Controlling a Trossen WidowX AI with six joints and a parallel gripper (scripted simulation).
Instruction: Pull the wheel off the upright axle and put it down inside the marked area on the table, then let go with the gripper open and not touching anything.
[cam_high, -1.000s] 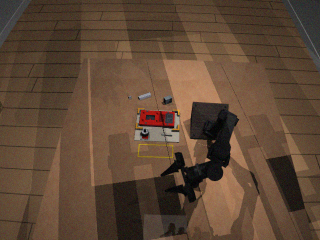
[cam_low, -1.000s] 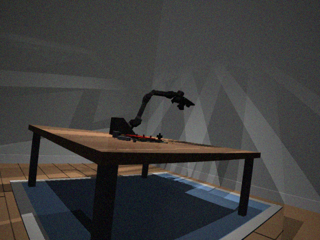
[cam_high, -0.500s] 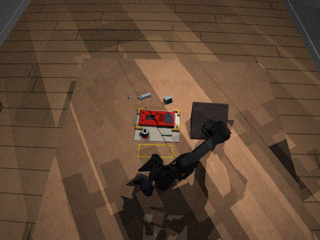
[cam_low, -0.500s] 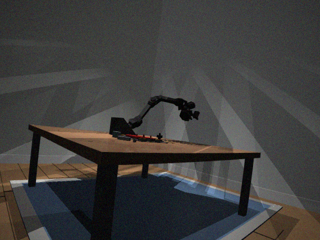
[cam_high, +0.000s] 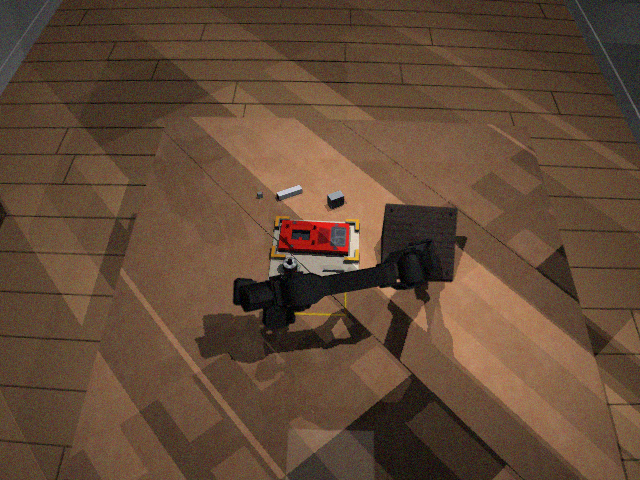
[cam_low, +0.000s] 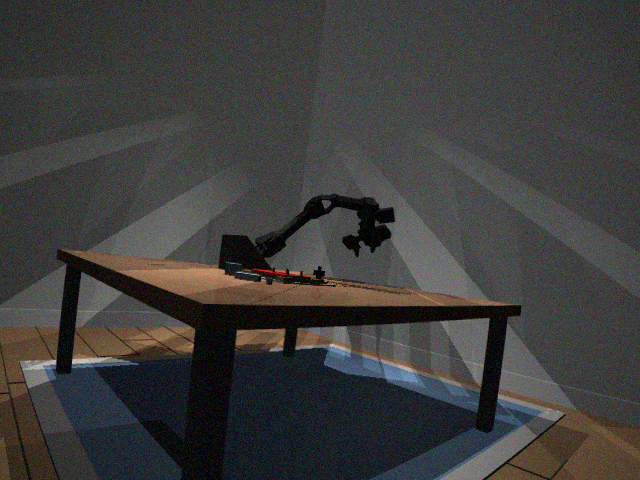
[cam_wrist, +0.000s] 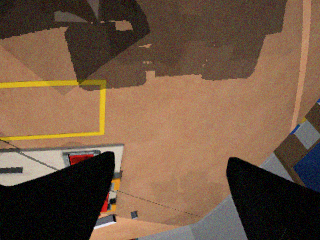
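Now: the dark wheel 70 mm behind my gripper tip, 160 mm to the right of it and 80 mm below it. From my gripper tip the other things lie so: pale grey plate 140 mm behind, 250 mm to the right, 110 mm below.
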